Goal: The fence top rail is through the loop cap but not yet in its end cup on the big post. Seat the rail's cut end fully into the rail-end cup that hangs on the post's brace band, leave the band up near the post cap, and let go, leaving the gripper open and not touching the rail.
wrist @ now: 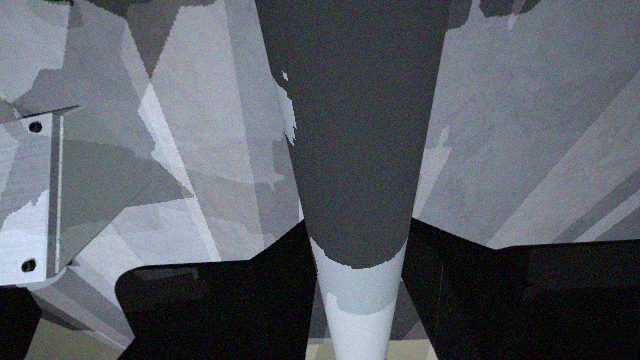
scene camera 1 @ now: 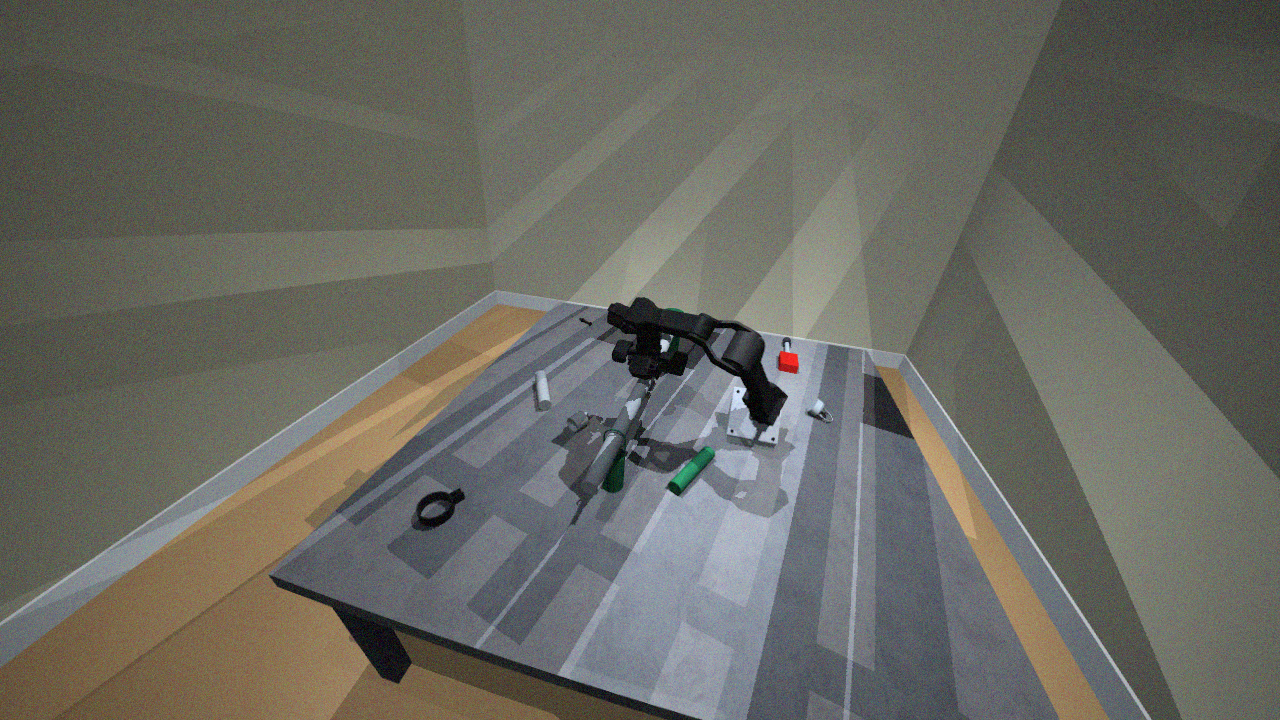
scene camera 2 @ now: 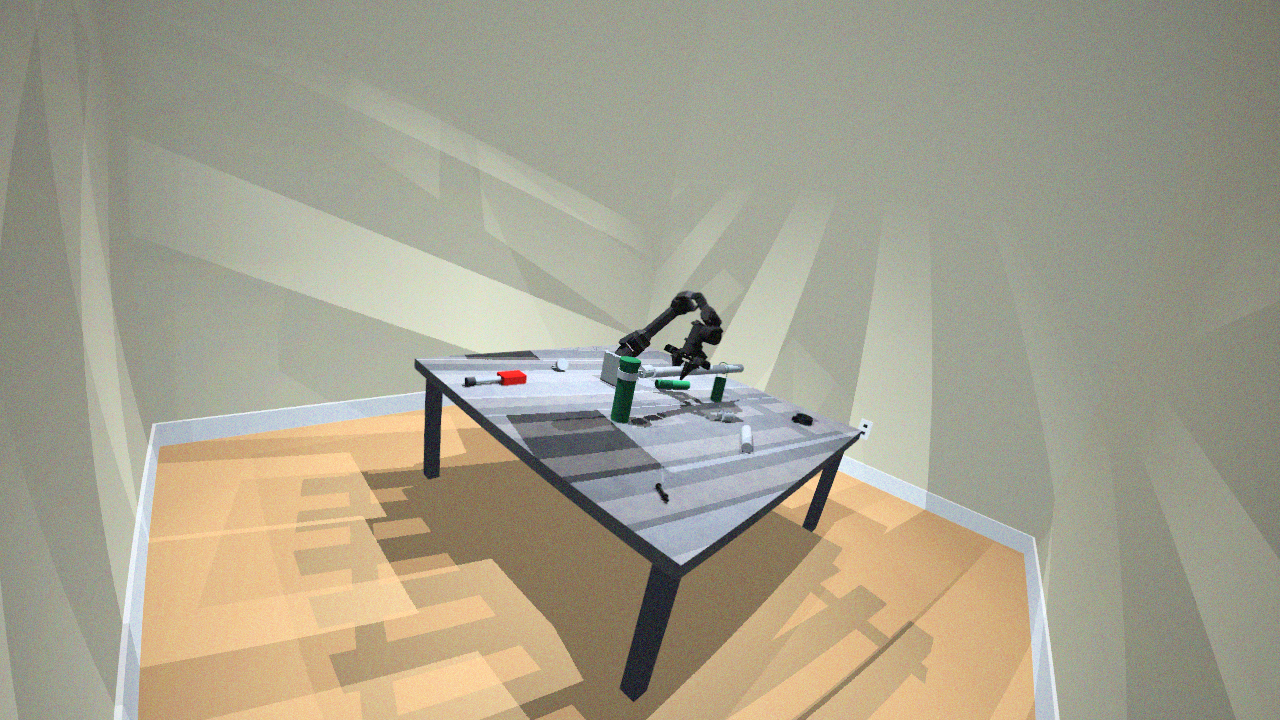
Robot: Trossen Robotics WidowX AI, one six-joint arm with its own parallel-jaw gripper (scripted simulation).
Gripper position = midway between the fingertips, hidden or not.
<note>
In view: the gripper (scene camera 1: 650, 377), a green cylinder (scene camera 1: 706, 455) and a big post (scene camera 2: 624, 392).
The gripper is seen too in the wrist view (wrist: 350, 218) and in scene camera 2 (scene camera 2: 676, 378).
</note>
